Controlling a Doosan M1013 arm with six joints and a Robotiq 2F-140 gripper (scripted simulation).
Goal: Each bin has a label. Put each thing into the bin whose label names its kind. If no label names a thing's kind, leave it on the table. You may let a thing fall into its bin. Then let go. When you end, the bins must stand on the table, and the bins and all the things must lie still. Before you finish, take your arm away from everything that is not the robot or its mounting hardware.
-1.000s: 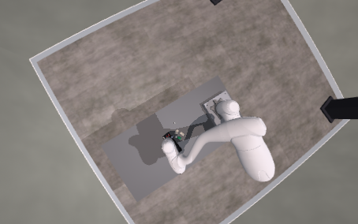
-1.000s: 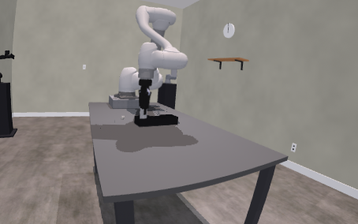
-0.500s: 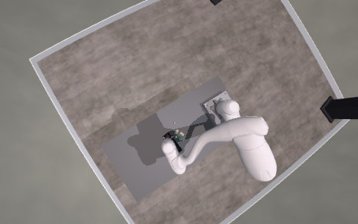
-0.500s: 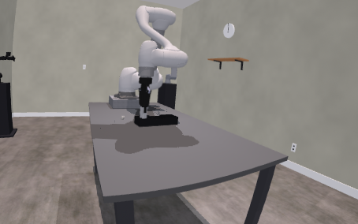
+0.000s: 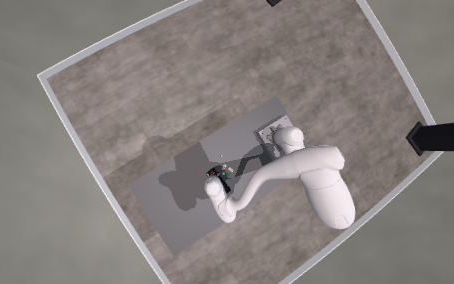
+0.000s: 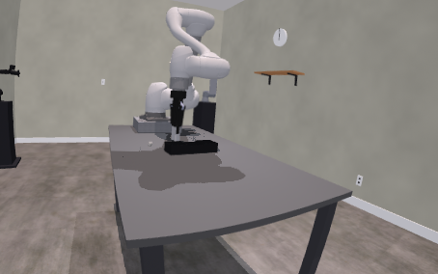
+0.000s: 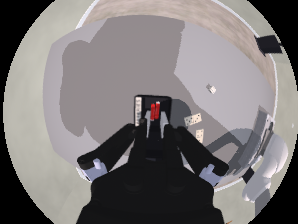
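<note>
Right now my hand is 80 mm past the green piece, 80 mm to the right of it and 80 mm above it. From my hand the other things lie so: black bin block: 10 mm ahead, 80 mm to the left, 70 mm below.
</note>
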